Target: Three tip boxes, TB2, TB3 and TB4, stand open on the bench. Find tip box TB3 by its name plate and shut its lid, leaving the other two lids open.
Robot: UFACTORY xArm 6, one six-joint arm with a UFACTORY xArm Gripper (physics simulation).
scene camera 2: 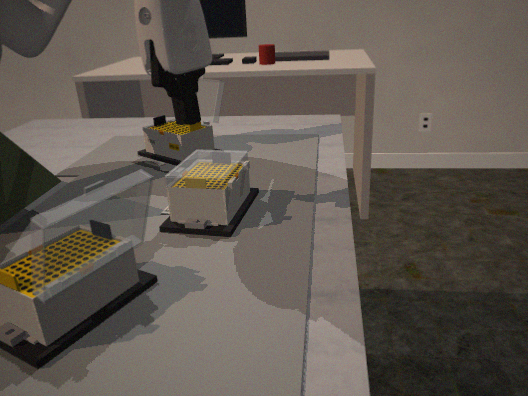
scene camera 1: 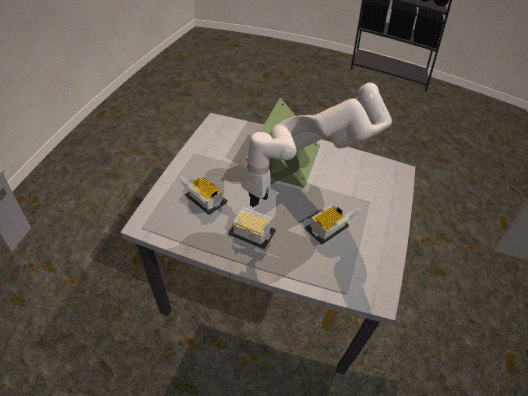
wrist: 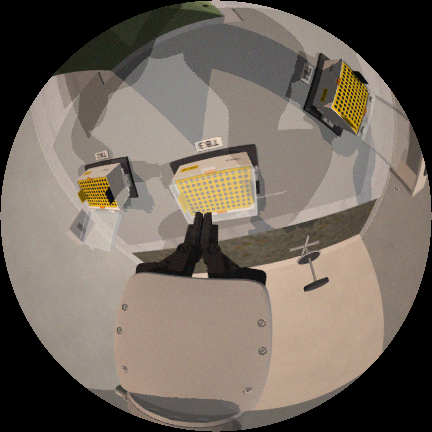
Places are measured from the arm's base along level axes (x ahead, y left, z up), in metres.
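Pixels of known places: gripper, fingertip midpoint: (scene camera 2: 189, 123) (scene camera 1: 254, 204) (wrist: 204, 221).
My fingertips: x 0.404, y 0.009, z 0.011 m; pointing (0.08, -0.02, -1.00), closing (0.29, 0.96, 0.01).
For each thing: its top centre in the pictures, then the offset to it from my fingertips. Level surfaces: height alone.
- Tip box TB3 at its top centre: (wrist: 213, 194) (scene camera 2: 201, 162) (scene camera 1: 253, 217) dx +0.010, dy +0.005, dz -0.059 m
- TB2 at its top centre: (scene camera 2: 50, 249) (wrist: 91, 191) (scene camera 1: 207, 186) dx -0.081, dy -0.239, dz -0.071 m
- TB4 at its top centre: (wrist: 352, 92) (scene camera 2: 172, 125) (scene camera 1: 327, 214) dx -0.128, dy +0.265, dz -0.071 m
- grey mat at its surface level: dz -0.137 m
- table at its surface level: dz -0.140 m
Tip box TB3 (scene camera 1: 248, 234) (scene camera 2: 197, 206) (wrist: 215, 192) stands in the middle. Its name plate (wrist: 208, 144) is readable in the wrist view. Its clear lid (scene camera 2: 232, 155) lies level over the yellow tip rack and looks shut. TB2 (scene camera 1: 211, 200) (scene camera 2: 90, 301) (wrist: 116, 182), on the left in scene camera 1, has its lid (scene camera 2: 95, 197) tilted open. TB4 (scene camera 1: 325, 229) (scene camera 2: 167, 145) (wrist: 327, 95), on the right there, has its lid (scene camera 1: 350, 215) open. My gripper (scene camera 1: 254, 204) (scene camera 2: 188, 122) (wrist: 204, 221) is shut and empty, above and just behind TB3, apart from it.
The boxes stand on black bases on a grey mat (scene camera 1: 172, 220) on the table (scene camera 1: 385, 200). The green mounting plate (scene camera 1: 281, 107) is behind the arm. A desk (scene camera 2: 345, 60) with a red cup (scene camera 2: 267, 54) stands beyond the table in scene camera 2.
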